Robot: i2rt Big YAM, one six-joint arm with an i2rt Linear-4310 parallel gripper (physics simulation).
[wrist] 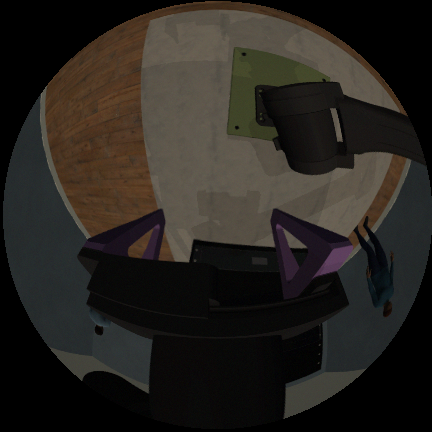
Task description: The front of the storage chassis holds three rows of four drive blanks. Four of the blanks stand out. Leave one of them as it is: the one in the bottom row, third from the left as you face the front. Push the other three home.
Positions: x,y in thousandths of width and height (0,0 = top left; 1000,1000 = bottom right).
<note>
I see my gripper (503,497) and a rack housing (575,635).
</note>
